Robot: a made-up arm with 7 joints.
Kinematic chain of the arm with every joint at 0, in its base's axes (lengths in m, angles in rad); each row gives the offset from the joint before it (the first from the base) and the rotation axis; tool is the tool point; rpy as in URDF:
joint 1: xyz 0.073 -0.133 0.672 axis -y
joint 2: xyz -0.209 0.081 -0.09 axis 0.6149 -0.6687 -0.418
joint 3: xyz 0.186 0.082 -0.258 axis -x
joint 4: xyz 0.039 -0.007 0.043 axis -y
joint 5: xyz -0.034 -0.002 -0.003 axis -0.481 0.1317 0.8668
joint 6: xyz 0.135 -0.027 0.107 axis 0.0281 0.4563 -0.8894
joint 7: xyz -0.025 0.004 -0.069 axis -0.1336 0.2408 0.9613
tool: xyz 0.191 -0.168 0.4 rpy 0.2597 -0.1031 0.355
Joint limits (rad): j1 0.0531..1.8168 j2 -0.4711..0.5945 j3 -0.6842..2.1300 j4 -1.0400..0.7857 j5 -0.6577..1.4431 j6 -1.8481..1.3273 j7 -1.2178..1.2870
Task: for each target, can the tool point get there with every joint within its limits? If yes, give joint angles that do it. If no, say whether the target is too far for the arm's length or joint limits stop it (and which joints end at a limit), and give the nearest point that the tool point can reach.
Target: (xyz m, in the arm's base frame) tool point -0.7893 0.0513 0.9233
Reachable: no: joint limits stop it (at a limit: joint 1, joint 2) | nearest point -0.3438 0.0475 0.8715 | short by 0.449 m
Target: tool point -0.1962 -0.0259 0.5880
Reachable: yes | joints 1.2224 0.4923 -0.1980 0.3069 0.2066 -1.3213 0.4702
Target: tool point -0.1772 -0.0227 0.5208
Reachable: yes | joints 1.2345 0.3605 0.2535 0.2755 0.0148 1.0817 -1.0246
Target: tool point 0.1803 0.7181 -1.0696
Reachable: no: too far | nearest point 0.1309 0.2753 -0.2678 | short by 0.917 m
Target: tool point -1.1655 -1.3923 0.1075
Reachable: no: too far | nearest point -0.2729 -0.4902 0.2394 | short by 1.276 m
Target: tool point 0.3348 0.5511 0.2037
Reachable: yes | joints 0.2675 0.1164 1.2593 -0.1286 1.1404 -1.1444 0.1514
